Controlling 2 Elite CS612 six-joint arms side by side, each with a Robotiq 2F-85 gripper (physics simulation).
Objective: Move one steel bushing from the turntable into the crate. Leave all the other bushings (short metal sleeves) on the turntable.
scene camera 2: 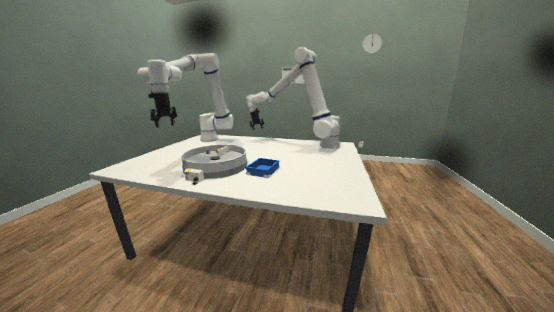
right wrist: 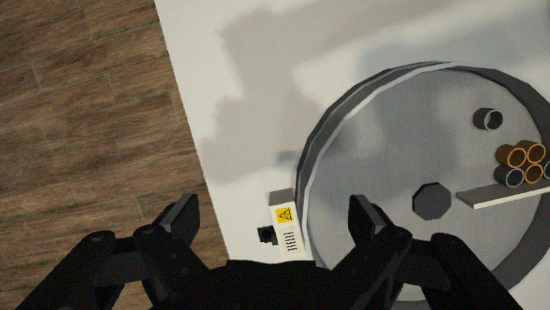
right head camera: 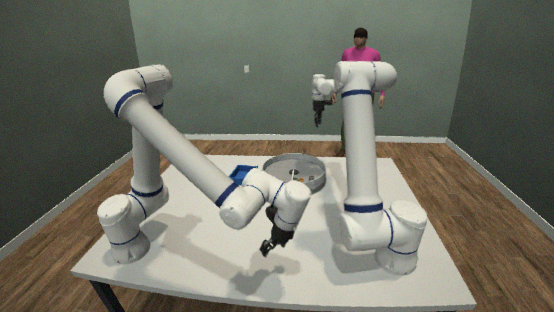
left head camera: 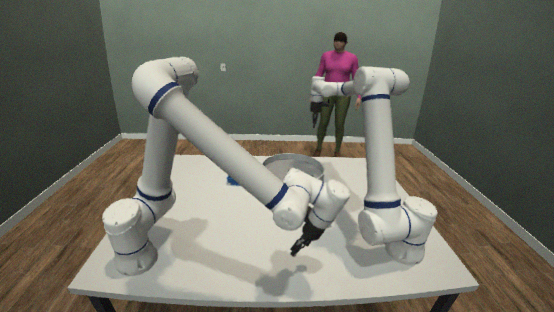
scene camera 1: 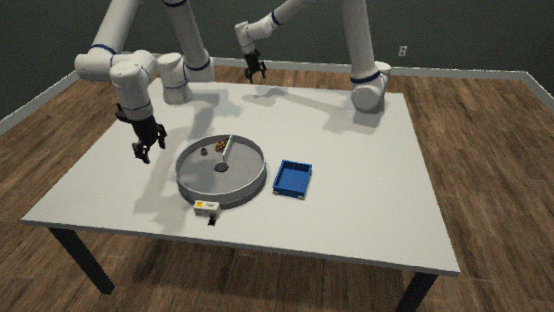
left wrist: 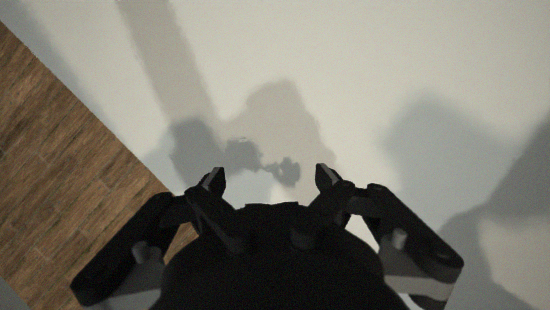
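The grey turntable (scene camera 1: 239, 194) (right wrist: 380, 175) (scene camera 2: 215, 168) is a round walled tray. In the right wrist view a dark steel bushing (right wrist: 487, 119) lies apart on it; another steel bushing (right wrist: 509, 176) sits against the pale bar, bunched with three orange-brown bushings (right wrist: 511, 156), and part of one more grey bushing shows at the picture's edge. The blue crate (scene camera 1: 293, 177) (scene camera 2: 263, 167) (right head camera: 241, 172) stands beside the turntable with no bushing visible inside. My right gripper (scene camera 1: 150, 150) (scene camera 2: 165, 122) (right wrist: 273, 209) is open, above and outside the turntable's left side in scene camera 1. My left gripper (left wrist: 270, 174) (scene camera 1: 256, 77) is open, far from both.
The pale bar (scene camera 1: 227, 149) (right wrist: 505, 194) reaches over the turntable from near its dark hub (right wrist: 432, 201). A white control box (scene camera 1: 206, 208) (right wrist: 286, 222) stands against the turntable's outer wall, near the table edge. A person in pink (left head camera: 339, 65) stands behind the table.
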